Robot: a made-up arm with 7 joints.
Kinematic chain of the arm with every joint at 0, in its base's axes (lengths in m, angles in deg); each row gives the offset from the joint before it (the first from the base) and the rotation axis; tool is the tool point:
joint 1: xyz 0 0 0.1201 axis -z
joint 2: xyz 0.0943 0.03 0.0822 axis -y
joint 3: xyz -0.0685 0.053 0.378 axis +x
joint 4: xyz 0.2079 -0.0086 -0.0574 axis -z
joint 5: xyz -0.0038 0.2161 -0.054 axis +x
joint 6: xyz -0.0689 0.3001 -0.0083 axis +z
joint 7: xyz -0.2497 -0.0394 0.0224 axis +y
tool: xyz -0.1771 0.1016 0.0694
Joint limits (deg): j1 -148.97..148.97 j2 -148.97..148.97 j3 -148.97..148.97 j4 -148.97..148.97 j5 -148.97..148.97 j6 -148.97..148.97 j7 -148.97..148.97
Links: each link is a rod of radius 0.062 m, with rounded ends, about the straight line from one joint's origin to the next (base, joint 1, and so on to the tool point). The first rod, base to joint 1, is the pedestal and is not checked.
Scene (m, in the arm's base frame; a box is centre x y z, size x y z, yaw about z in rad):
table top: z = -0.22
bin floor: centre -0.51 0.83 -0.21 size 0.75 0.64 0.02 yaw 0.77
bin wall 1: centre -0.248 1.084 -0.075 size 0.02 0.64 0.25 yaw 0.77
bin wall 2: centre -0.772 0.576 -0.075 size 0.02 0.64 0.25 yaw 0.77
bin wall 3: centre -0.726 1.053 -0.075 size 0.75 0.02 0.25 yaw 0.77
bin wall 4: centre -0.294 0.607 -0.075 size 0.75 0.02 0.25 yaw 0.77
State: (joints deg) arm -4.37 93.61 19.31 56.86 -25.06 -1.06 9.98
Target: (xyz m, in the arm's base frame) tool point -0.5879 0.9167 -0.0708
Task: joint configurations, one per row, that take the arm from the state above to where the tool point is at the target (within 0.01 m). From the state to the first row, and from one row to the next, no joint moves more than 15 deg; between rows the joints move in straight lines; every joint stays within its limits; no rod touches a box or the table.
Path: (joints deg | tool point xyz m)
1: 0.13 103.59 27.58 50.23 -22.87 -7.75 8.29 | -0.5445 0.8457 0.3864
2: 4.62 113.56 35.84 43.60 -20.67 -14.44 6.59 | -0.5943 0.8929 0.1758
3: 9.12 123.54 44.11 36.98 -18.48 -21.12 4.90 | -0.5880 0.9167 -0.0708

